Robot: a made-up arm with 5 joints.
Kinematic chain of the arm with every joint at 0, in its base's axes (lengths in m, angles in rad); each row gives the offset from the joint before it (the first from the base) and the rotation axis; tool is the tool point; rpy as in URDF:
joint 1: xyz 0 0 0.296 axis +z
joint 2: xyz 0 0 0 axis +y
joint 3: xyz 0.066 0 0.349 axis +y
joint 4: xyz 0.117 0 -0.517 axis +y
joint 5: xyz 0.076 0 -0.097 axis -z
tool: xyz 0 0 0 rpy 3.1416 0 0
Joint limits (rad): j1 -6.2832..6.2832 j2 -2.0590..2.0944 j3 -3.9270..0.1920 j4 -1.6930..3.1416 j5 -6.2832..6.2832
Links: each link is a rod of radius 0.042 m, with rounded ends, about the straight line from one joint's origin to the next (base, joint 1, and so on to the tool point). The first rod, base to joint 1, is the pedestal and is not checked.
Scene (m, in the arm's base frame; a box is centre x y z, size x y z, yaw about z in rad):
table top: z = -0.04
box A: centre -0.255 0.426 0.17 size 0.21 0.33 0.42 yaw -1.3
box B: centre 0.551 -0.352 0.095 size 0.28 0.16 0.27 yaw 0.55
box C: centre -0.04 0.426 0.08 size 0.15 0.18 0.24 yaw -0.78
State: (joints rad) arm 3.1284 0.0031 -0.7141 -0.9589 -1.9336
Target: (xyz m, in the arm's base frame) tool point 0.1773 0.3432 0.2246
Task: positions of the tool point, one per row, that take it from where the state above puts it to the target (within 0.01 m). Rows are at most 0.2 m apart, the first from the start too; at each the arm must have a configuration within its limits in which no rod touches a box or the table.
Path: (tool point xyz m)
1: -0.5147 0.0030 0.2991
2: -0.4225 -0.0007 0.2054
3: -0.3119 -0.0028 0.1388
4: -0.1901 -0.0031 0.1027
5: -0.1596 0.0418 0.0828
6: -0.1190 0.0696 0.0662
7: -0.0759 0.0784 0.0530
8: -0.0377 0.0696 0.0433
9: -0.0108 0.0472 0.0374
10: 0.0017 0.1743 0.0459
11: 0.0709 0.2858 0.1098
12: 0.1773 0.3432 0.2246

